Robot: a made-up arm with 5 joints. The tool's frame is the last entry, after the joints. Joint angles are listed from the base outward.
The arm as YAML. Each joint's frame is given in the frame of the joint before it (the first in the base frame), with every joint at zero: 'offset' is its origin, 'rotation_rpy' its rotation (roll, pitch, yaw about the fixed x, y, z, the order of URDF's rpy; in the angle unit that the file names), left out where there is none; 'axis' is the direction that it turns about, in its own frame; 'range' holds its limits. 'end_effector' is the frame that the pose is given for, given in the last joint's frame.
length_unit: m
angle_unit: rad
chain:
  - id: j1
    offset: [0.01, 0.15, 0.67]
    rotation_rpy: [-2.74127, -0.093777, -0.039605]
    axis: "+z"
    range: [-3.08, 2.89]
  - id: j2
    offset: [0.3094, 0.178, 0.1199]
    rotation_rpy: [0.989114, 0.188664, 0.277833]
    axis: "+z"
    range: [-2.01, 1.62]
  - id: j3
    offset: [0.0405, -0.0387, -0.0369]
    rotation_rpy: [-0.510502, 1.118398, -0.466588]
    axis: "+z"
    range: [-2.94, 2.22]
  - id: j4
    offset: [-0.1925, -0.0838, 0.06]
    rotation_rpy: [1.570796, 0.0, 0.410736]
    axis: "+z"
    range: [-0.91, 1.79]
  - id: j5
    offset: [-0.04, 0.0, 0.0]
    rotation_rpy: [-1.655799, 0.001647, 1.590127]
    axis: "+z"
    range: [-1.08, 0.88]
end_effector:
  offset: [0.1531, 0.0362, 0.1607]
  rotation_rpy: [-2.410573, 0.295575, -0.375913]
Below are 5 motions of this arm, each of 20 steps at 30 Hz.
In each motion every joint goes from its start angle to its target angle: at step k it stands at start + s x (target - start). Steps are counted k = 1, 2, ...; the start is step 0. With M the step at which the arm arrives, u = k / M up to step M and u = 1 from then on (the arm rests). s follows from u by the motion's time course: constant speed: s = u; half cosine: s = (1 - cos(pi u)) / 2; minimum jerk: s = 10 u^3 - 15 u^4 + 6 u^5.
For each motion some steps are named. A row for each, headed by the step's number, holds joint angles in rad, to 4 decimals.
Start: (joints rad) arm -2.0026 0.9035 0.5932 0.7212 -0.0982
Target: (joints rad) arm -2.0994 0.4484 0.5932 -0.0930 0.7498
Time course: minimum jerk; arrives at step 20
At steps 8, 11, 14, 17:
8: -2.0333 0.7590 0.5932 0.4627 0.1710
11: -2.0600 0.6336 0.5932 0.2383 0.4048
14: -2.0836 0.5226 0.5932 0.0398 0.6115
17: -2.0968 0.4605 0.5932 -0.0713 0.7272

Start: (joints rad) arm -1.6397 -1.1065 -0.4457 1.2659 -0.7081
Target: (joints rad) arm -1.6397 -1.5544 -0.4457 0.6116 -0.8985
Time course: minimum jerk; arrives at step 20
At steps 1, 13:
1: -1.6397 -1.1070 -0.4457 1.2651 -0.7083
13: -1.6397 -1.4491 -0.4457 0.7655 -0.8537

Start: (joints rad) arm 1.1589 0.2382 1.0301 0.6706 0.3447
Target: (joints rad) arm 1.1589 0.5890 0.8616 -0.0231 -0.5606
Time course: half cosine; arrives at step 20
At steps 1, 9, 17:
1: 1.1589 0.2404 1.0291 0.6663 0.3391
9: 1.1589 0.3862 0.9590 0.3780 -0.0371
17: 1.1589 0.5699 0.8708 0.0147 -0.5113

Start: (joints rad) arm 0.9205 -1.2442 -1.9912 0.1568 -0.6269
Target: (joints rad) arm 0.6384 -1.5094 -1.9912 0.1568 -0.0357
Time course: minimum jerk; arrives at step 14
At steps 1, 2, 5, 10, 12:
1: 0.9196 -1.2451 -1.9912 0.1568 -0.6250
2: 0.9139 -1.2504 -1.9912 0.1568 -0.6131
5: 0.8510 -1.3095 -1.9912 0.1568 -0.4813
10: 0.6792 -1.4710 -1.9912 0.1568 -0.1212
12: 0.6450 -1.5032 -1.9912 0.1568 -0.0495

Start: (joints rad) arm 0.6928 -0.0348 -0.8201 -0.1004 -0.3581
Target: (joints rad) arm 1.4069 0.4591 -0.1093 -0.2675 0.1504
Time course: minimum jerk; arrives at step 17
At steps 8, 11, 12, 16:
8: 1.0106 0.1850 -0.5038 -0.1748 -0.1318
11: 1.2357 0.3407 -0.2797 -0.2274 0.0285
12: 1.2959 0.3824 -0.2197 -0.2415 0.0714
16: 1.4056 0.4582 -0.1106 -0.2672 0.1495

